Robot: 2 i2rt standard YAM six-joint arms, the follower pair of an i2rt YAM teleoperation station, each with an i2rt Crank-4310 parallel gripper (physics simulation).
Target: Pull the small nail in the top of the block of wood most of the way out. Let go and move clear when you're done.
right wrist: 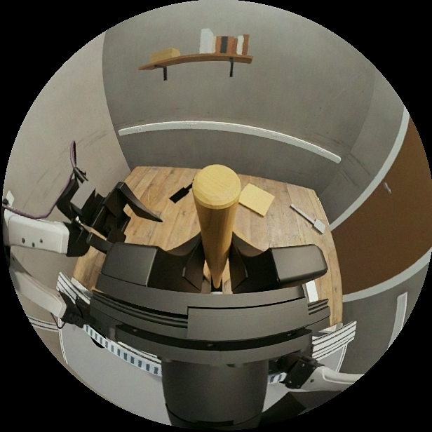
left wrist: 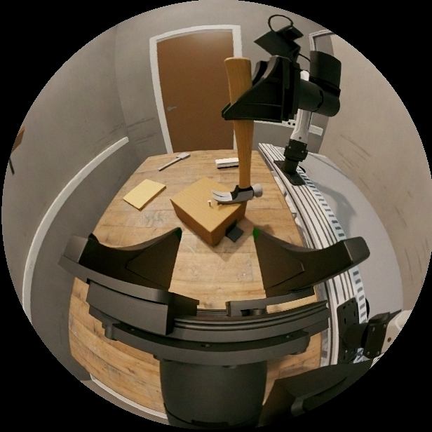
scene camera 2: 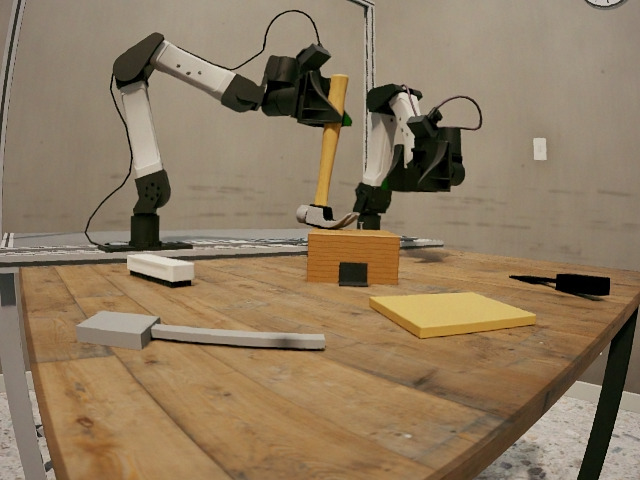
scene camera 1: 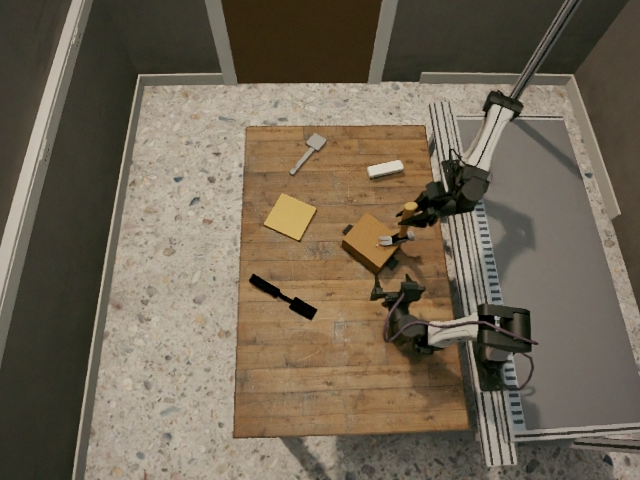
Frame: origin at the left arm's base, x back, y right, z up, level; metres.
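Where they show: left gripper, fingertip midpoint: [scene camera 2: 398, 185] [scene camera 1: 391, 274]; right gripper, fingertip midpoint: [scene camera 2: 347, 121] [scene camera 1: 396, 219]; left arm's base, link origin: [scene camera 1: 485, 357]; right arm's base, link origin: [scene camera 2: 145, 250].
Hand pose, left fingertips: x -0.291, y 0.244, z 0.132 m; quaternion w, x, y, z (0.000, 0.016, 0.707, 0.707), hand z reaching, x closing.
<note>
Things, the pixels of their top centre, and the offset from my left fingertips. Level surfaces: height alone.
- small nail, top centre: [scene camera 2: 361, 222] [scene camera 1: 377, 245] dx -0.019, dy +0.121, dz -0.068 m
- wood block, top centre: [scene camera 2: 352, 231] [scene camera 1: 373, 239] dx -0.026, dy +0.149, dz -0.082 m
- claw hammer, top centre: [scene camera 2: 338, 73] [scene camera 1: 410, 203] dx +0.032, dy +0.132, dz +0.197 m
- yellow pad, top centre: [scene camera 2: 451, 306] [scene camera 1: 290, 216] dx -0.295, dy +0.273, dz -0.140 m
- white eraser, top centre: [scene camera 2: 158, 259] [scene camera 1: 385, 167] dx +0.057, dy +0.443, dz -0.121 m
- grey paddle-like tool, top centre: [scene camera 2: 196, 329] [scene camera 1: 305, 153] dx -0.231, dy +0.526, dz -0.139 m
- black tool, top centre: [scene camera 2: 557, 267] [scene camera 1: 282, 294] dx -0.330, dy -0.012, dz -0.118 m
- table, surface height: dz -0.151 m
The small nail [scene camera 1: 377, 245] [scene camera 2: 361, 225] [left wrist: 210, 203] stands in the top of the wood block [scene camera 1: 366, 237] [scene camera 2: 353, 250] [left wrist: 202, 207], with part of its shank showing. A claw hammer [scene camera 1: 403, 230] [scene camera 2: 325, 165] [left wrist: 244, 155] [right wrist: 216, 210] is upright, handle up, its head at the block's top and its claw pointing toward the nail. The claw tips look close beside the nail; contact cannot be told. My right gripper [scene camera 1: 404, 219] [scene camera 2: 340, 120] is shut on the hammer's handle. My left gripper [scene camera 1: 391, 280] [left wrist: 216, 229] is open and empty, off the block's near side in the left wrist view.
Dark brackets [scene camera 1: 348, 229] [scene camera 1: 391, 264] sit at the block's sides. A yellow pad [scene camera 1: 290, 217] [scene camera 2: 452, 312], a white eraser [scene camera 1: 385, 169] [scene camera 2: 160, 267], a grey paddle-like tool [scene camera 1: 315, 142] [scene camera 2: 118, 328] and a black tool [scene camera 1: 302, 308] [scene camera 2: 582, 284] lie on the table [scene camera 1: 330, 382].
</note>
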